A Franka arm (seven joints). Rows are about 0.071 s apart.
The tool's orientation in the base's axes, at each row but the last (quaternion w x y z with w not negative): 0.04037, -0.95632, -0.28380, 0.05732; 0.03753, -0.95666, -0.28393, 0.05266; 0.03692, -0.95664, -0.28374, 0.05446; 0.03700, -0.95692, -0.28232, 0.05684; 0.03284, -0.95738, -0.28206, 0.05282; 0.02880, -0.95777, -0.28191, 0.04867; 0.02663, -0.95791, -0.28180, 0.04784; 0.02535, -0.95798, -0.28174, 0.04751
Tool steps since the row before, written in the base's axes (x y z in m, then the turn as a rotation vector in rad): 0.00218, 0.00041, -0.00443, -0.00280, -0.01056, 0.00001; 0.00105, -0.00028, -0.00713, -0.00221, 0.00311, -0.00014; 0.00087, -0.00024, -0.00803, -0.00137, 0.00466, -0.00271; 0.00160, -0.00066, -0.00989, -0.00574, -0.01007, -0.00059; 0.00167, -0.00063, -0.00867, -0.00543, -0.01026, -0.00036; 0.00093, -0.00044, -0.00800, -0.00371, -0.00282, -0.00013; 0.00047, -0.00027, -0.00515, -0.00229, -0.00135, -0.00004; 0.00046, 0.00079, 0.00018, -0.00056, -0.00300, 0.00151
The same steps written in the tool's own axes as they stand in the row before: 0.00242, 0.00132, 0.00412, -0.00811, 0.00732, -0.00011; 0.00129, 0.00153, 0.00693, -0.00013, -0.00378, 0.00054; 0.00126, 0.00148, 0.00784, 0.00163, -0.00436, 0.00304; 0.00184, 0.00243, 0.00957, -0.01022, 0.00542, 0.00094; 0.00177, 0.00223, 0.00838, -0.01008, 0.00572, 0.00067; 0.00115, 0.00153, 0.00783, -0.00462, 0.00038, 0.00046; 0.00064, 0.00088, 0.00506, -0.00265, -0.00009, 0.00025; 0.00080, -0.00043, -0.00021, -0.00221, 0.00211, -0.00151
